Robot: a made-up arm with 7 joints. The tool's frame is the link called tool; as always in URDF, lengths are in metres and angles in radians.
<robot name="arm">
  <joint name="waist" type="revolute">
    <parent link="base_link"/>
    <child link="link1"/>
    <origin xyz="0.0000 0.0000 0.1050"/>
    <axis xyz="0 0 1"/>
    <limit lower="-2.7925" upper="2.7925"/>
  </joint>
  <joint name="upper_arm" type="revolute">
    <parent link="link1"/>
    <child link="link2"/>
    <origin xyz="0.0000 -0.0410 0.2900"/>
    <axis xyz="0 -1 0"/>
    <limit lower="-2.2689" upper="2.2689"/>
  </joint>
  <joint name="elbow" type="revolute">
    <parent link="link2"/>
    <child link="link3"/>
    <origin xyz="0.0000 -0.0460 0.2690"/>
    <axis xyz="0 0 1"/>
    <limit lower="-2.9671" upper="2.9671"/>
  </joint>
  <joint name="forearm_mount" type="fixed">
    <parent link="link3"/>
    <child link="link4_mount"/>
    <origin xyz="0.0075 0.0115 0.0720"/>
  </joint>
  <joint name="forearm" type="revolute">
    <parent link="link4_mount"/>
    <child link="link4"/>
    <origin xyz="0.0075 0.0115 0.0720"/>
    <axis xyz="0 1 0"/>
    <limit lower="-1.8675" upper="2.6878"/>
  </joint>
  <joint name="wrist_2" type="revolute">
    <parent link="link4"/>
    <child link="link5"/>
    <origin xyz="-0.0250 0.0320 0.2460"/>
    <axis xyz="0 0 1"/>
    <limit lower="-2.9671" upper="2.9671"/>
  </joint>
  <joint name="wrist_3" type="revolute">
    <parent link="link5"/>
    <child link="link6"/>
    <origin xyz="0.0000 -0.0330 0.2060"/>
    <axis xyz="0 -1 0"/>
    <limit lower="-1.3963" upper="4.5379"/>
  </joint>
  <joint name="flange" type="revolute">
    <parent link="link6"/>
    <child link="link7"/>
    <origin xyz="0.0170 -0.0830 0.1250"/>
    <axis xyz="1 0 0"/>
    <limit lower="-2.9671" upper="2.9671"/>
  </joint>
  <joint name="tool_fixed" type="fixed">
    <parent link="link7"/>
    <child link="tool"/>
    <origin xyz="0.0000 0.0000 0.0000" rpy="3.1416 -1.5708 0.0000"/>
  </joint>
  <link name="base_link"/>
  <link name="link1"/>
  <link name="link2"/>
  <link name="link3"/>
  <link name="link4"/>
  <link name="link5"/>
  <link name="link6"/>
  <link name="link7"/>
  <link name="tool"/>
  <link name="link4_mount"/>
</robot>
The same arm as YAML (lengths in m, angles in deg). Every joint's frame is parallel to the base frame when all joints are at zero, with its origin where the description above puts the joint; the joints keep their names.
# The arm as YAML. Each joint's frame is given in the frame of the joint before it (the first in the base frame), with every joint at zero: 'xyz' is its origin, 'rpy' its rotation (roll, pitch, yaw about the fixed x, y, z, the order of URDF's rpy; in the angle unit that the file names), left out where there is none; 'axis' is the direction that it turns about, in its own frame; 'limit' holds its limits. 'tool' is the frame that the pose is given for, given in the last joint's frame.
units:
  length: m
  angle: deg
joints:
  - name: waist
    type: revolute
    origin:
      xyz: [0.0, 0.0, 0.105]
    axis: [0.0, 0.0, 1.0]
    limit:
      lower: -160.0
      upper: 160.0
  - name: upper_arm
    type: revolute
    origin:
      xyz: [0.0, -0.041, 0.29]
    axis: [0.0, -1.0, 0.0]
    limit:
      lower: -130.0
      upper: 130.0
  - name: elbow
    type: revolute
    origin:
      xyz: [0.0, -0.046, 0.269]
    axis: [0.0, 0.0, 1.0]
    limit:
      lower: -170.0
      upper: 170.0
  - name: forearm
    type: revolute
    origin:
      xyz: [0.015, 0.023, 0.144]
    axis: [0.0, 1.0, 0.0]
    limit:
      lower: -107.0
      upper: 154.0
  - name: wrist_2
    type: revolute
    origin:
      xyz: [-0.025, 0.032, 0.246]
    axis: [0.0, 0.0, 1.0]
    limit:
      lower: -170.0
      upper: 170.0
  - name: wrist_3
    type: revolute
    origin:
      xyz: [0.0, -0.033, 0.206]
    axis: [0.0, -1.0, 0.0]
    limit:
      lower: -80.0
      upper: 260.0
  - name: flange
    type: revolute
    origin:
      xyz: [0.017, -0.083, 0.125]
    axis: [1.0, 0.0, 0.0]
    limit:
      lower: -170.0
      upper: 170.0
tool:
  origin:
    xyz: [0.0, 0.0, 0.0]
    rpy: [-180.0, -90.0, 0.0]

